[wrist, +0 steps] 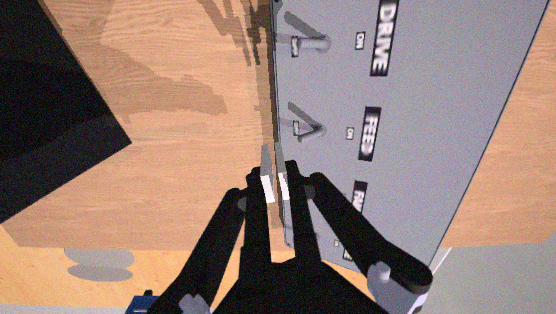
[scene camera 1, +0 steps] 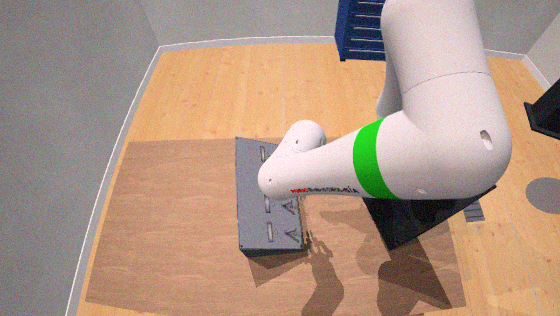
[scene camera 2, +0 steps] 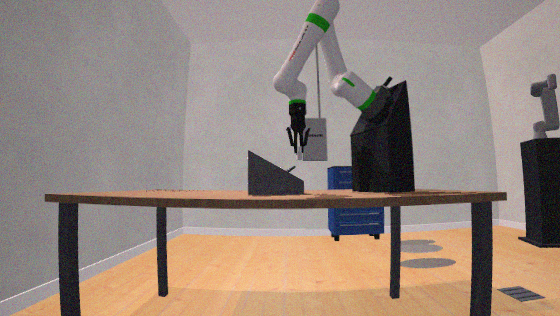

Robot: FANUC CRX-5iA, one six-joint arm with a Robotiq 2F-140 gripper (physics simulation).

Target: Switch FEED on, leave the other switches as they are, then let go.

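Frame: origin at the arm's base, x left, y back, z up, level; metres.
Seen in the pictures: gripper, fingertip midpoint: (wrist: 273, 154) (scene camera 1: 301, 196) (scene camera 2: 299, 159); arm's base, link origin: (scene camera 2: 375, 108).
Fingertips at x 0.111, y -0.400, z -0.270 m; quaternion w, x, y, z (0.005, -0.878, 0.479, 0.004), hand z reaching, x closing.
Note:
Offsets run from my fingertips to a thing's top centre. "spot": to the spot under its first point. Level surfaces: height alone.
The grey sloped switch panel (scene camera 1: 252, 225) (scene camera 2: 267, 179) (wrist: 430, 100) stands on the table. In the wrist view, the FEED lever @(dx +0.025, dy -0.051, dz -0.038 m) (wrist: 311, 134) leans away from its ON mark @(spot: dx +0.052, dy -0.104, dz -0.051 m) (wrist: 350, 133), over the small mark on its other side. The DRIVE lever @(dx +0.133, dy +0.001, dz -0.038 m) (wrist: 312, 44) leans the same way. The FAN label @(dx -0.047, dy -0.177, dz -0.033 m) (wrist: 358, 196) shows partly; its lever is hidden behind a finger. My gripper (scene camera 2: 299, 154) (wrist: 273, 154) is shut with a narrow gap and nothing between the fingertips. It points down above the panel's lower edge, clear of the levers, to the FAN side of FEED in the wrist view.
The wooden table @(dz -0.170 m) (scene camera 1: 165, 210) (scene camera 2: 150, 197) bears the panel and the arm's black pedestal (scene camera 1: 400, 225) (scene camera 2: 382, 150) (wrist: 45, 110). A blue drawer cabinet (scene camera 1: 362, 30) (scene camera 2: 356, 220) stands behind on the floor. A grey wall box (scene camera 2: 316, 145) hangs on the back wall.

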